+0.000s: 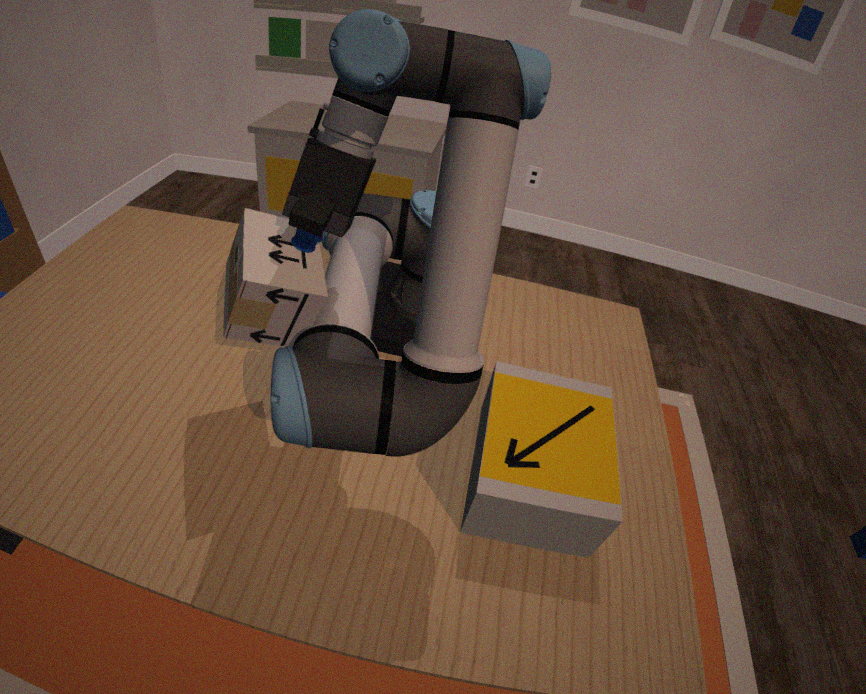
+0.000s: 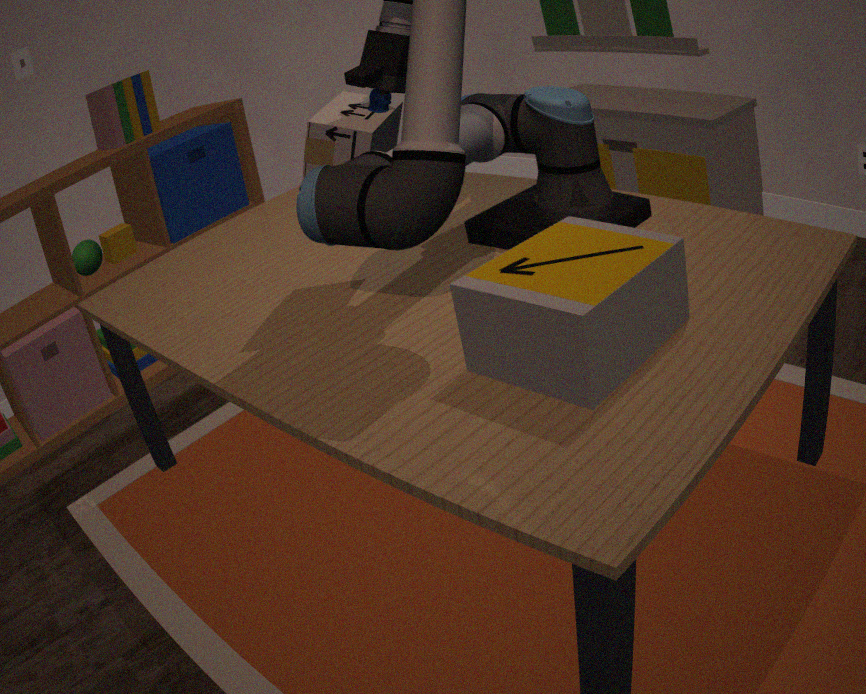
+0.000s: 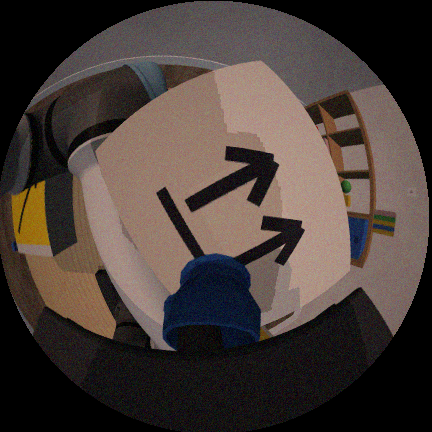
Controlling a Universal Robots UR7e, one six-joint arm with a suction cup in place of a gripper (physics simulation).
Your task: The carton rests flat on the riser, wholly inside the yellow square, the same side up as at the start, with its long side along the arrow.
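Observation:
The carton [image 1: 267,285] [image 2: 344,127] [image 3: 225,177] is a pale cardboard box with black arrows on its top and sides. It hangs in the air at the far left side of the table, carried by my blue suction cup [image 1: 305,241] [image 2: 379,101] [image 3: 213,294], which sits on its top face. The grey riser [image 1: 541,517] [image 2: 561,344] stands at the table's right, with the yellow square [image 1: 568,475] [image 2: 596,276] and a black arrow [image 1: 547,435] [image 2: 571,260] on top. The square is bare. The carton is far from the riser, with the arm's links between them.
The arm's elbow [image 1: 362,406] [image 2: 382,196] hangs low over the table middle. A grey cabinet [image 1: 286,131] [image 2: 685,138] stands behind the table. A bookshelf [image 2: 183,172] [image 3: 354,177] stands at the left. The wooden table [image 1: 189,482] [image 2: 499,468] stands on an orange rug.

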